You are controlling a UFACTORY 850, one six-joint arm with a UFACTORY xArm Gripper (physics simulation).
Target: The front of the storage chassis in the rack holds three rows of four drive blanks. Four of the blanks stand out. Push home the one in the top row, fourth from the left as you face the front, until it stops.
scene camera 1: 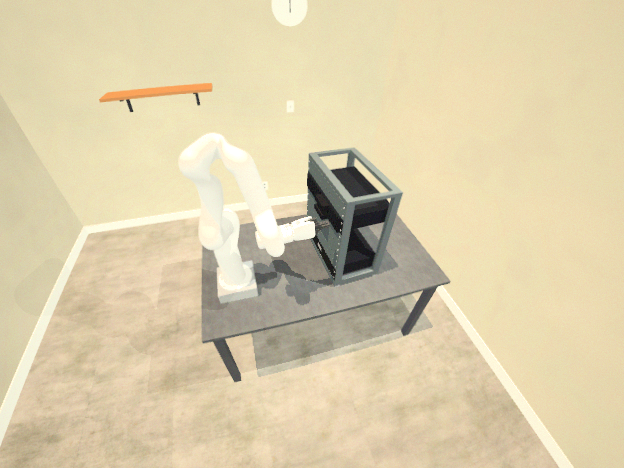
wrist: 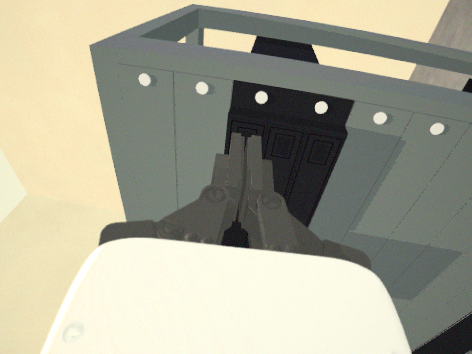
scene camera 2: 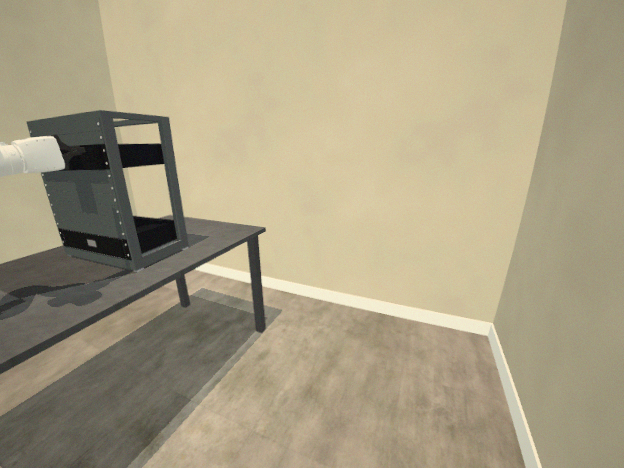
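The black storage chassis point(scene camera 1: 316, 190) point(scene camera 2: 95, 160) point(wrist: 292, 102) sits high in the grey rack point(scene camera 1: 345, 241) point(scene camera 2: 123, 201) point(wrist: 150, 54). The wrist view is turned, with the rack's top to the left and its right side up. There, the top-row fourth blank point(wrist: 246, 127) shows beyond my fingertips, which cover part of it. The fourth blanks of the middle row point(wrist: 283, 144) and bottom row point(wrist: 321, 149) look level with each other. My gripper point(scene camera 1: 327, 223) point(scene camera 2: 84, 149) point(wrist: 242, 154) is shut and empty, its tips at the top-row fourth blank. Contact and the blank's depth cannot be told. My fingers hide blanks further left.
The rack stands on the dark table point(scene camera 1: 282, 312) point(scene camera 2: 226, 235). Grey filler panels point(wrist: 150, 125) lie above and below the chassis. A second black unit point(scene camera 1: 357, 254) point(scene camera 2: 108, 242) is low in the rack. White screw heads point(wrist: 321, 107) line its right post. An orange shelf point(scene camera 1: 156, 91) is on the wall.
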